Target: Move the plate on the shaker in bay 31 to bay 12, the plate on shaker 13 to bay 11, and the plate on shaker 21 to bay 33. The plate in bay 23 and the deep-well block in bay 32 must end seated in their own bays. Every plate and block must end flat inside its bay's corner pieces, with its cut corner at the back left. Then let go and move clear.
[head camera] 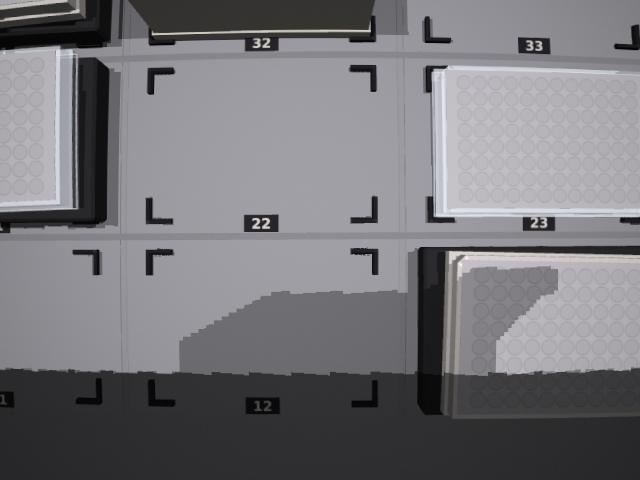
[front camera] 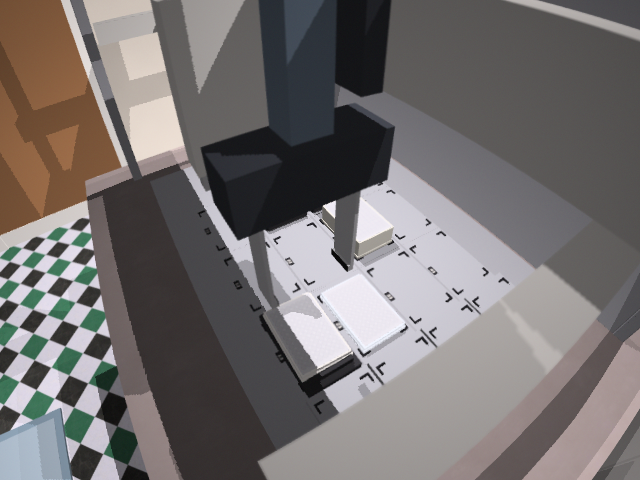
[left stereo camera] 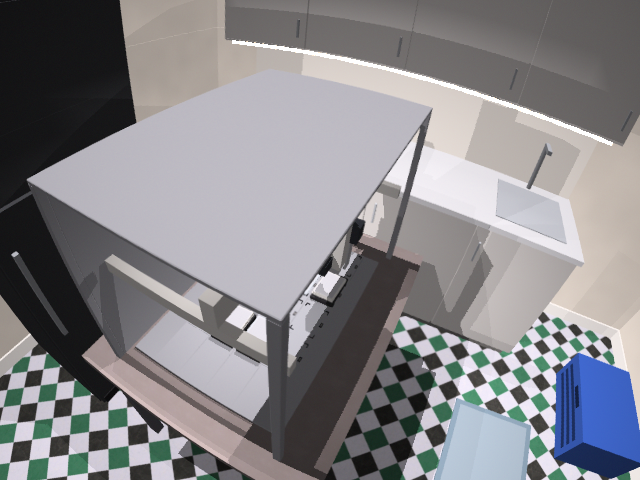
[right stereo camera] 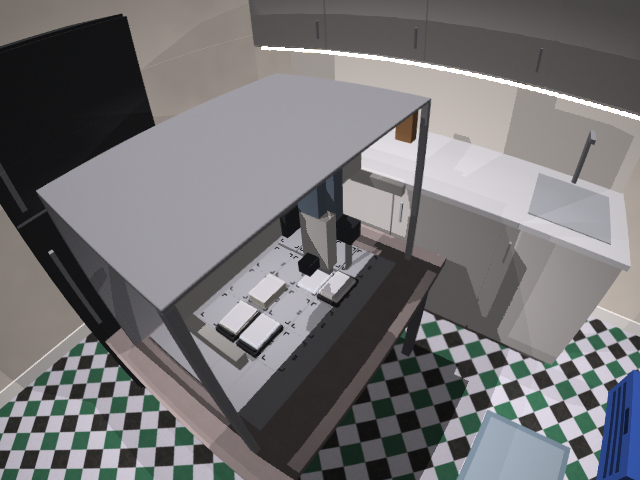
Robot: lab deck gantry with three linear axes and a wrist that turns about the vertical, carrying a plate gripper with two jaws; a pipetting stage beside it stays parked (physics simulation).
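Places are measured from the robot's base along level axes (x ahead, y left, z up), in centimetres.
Where they show: gripper, fingertip midpoint: (front camera: 306, 278); robot's base, link origin: (front camera: 199, 213) (right stereo camera: 282, 370).
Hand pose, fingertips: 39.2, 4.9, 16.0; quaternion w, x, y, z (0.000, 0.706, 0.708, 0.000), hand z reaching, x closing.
Observation:
Each offset is from my fingertips to the centre of the thing, as dx, dy, dz. "*": to the spot under its first point.
My gripper (front camera: 308, 283) is open and empty, jaws apart front to back, above the deck near bays 12 and 13. The shaker 13 plate {-0.1, -0.5, -13.1} (front camera: 315, 335) (head camera: 558, 320) (right stereo camera: 337, 287) sits on its black shaker {* -7.1, -0.4, -14.1} (head camera: 430, 330), cut corner back left. The shaker 21 plate {-32.4, +10.4, -13.1} (head camera: 25, 124) (right stereo camera: 260, 330) and shaker 31 plate {-32.5, +20.8, -13.1} (head camera: 31, 11) (right stereo camera: 237, 317) rest on their shakers; the latter looks slightly skewed. My gripper's body hides both in the front view. The clear-edged plate {+0.0, +10.1, -15.3} (front camera: 364, 310) (head camera: 542, 139) lies in bay 23. The deep-well block {-16.4, +20.8, -13.9} (front camera: 374, 227) (right stereo camera: 267, 289) stands in bay 32. Bays 11, 12 and 33 hold no plate.
The blue gantry column (front camera: 302, 77) rises above my gripper. A dark upright stage (front camera: 363, 46) hangs beside it. A beige beam (front camera: 413, 392) crosses the near side. Grey corner posts (right stereo camera: 419, 180) carry the enclosure's roof (left stereo camera: 232, 180) (right stereo camera: 232, 186).

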